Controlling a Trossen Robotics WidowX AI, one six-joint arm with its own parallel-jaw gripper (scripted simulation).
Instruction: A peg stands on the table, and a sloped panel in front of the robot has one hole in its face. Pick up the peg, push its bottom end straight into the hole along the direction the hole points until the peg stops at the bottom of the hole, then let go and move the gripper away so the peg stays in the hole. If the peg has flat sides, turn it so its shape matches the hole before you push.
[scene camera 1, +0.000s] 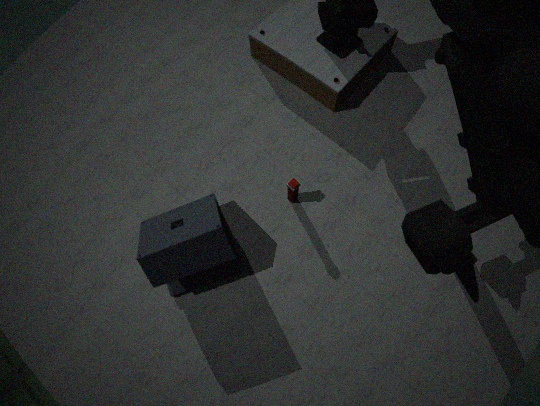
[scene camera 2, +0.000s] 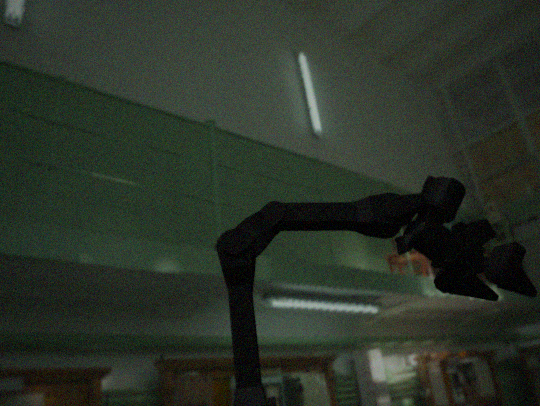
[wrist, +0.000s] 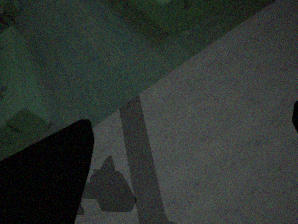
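Observation:
My gripper (scene camera 1: 515, 279), (scene camera 2: 515, 296), (wrist: 198, 120). Gripper open, holding nothing.

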